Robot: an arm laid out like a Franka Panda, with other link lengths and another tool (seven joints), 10 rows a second.
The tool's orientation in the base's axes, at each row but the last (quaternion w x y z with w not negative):
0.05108 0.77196 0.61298 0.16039
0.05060 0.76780 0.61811 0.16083
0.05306 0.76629 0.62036 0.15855
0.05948 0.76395 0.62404 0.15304
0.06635 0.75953 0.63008 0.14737
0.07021 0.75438 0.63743 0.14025
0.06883 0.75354 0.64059 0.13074
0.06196 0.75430 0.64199 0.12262
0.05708 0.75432 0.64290 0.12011
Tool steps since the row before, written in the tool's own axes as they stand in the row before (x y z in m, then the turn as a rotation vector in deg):
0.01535 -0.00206 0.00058 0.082 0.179 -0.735
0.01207 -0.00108 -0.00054 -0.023 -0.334 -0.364
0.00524 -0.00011 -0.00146 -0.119 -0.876 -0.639
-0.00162 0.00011 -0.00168 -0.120 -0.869 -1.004
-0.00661 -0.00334 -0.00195 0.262 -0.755 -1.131
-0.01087 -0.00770 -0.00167 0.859 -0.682 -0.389
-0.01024 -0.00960 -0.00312 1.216 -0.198 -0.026
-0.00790 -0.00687 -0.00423 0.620 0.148 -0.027
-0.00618 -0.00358 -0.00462 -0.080 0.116 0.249
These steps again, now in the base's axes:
0.00129 0.01535 0.00173 -0.045 -0.051 0.758
0.00105 0.01184 0.00244 -0.428 0.011 0.247
0.00039 0.00493 0.00228 -1.037 0.008 0.339
-0.00070 -0.00177 0.00136 -1.143 -0.031 0.686
-0.00481 -0.00596 -0.00004 -1.013 0.309 0.892
-0.00937 -0.00942 -0.00193 -0.632 0.936 0.281
-0.01147 -0.00864 -0.00073 -0.019 1.228 0.104
-0.00882 -0.00689 0.00151 0.224 0.583 0.128
-0.00549 -0.00580 0.00293 0.163 -0.081 -0.221

